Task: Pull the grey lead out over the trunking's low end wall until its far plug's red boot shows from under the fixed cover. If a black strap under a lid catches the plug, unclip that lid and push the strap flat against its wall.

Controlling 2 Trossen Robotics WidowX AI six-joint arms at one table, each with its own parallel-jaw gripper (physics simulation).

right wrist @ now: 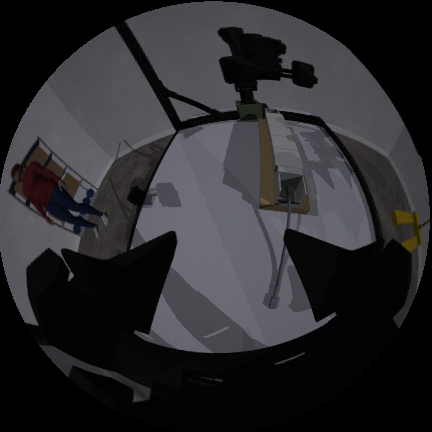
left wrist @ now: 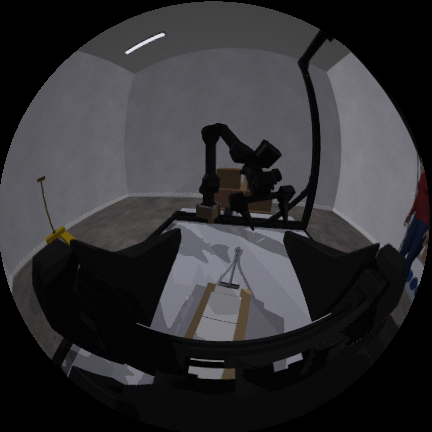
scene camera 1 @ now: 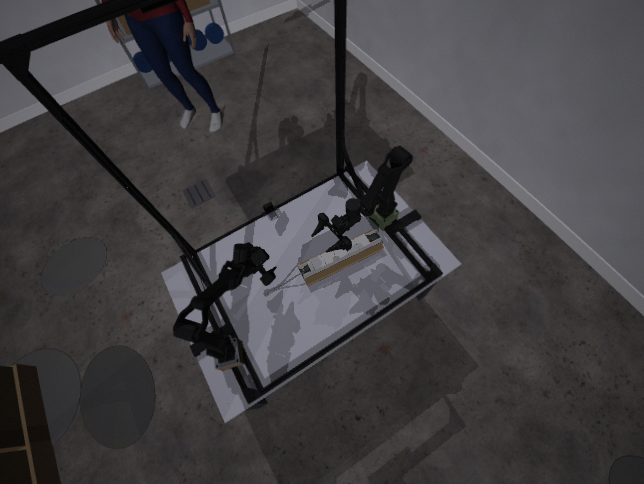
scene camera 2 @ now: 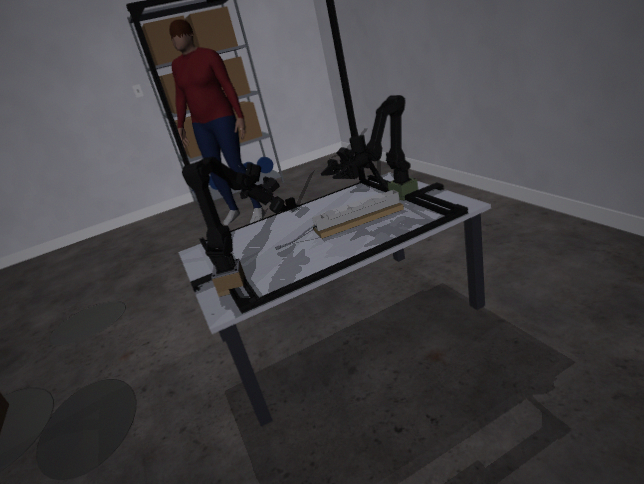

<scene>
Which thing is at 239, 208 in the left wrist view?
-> My right gripper.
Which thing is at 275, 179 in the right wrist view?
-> A tan trunking.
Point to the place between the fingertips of my left gripper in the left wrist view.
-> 234, 235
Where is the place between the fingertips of my left gripper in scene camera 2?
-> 326, 176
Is my right gripper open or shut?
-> Open.
</scene>
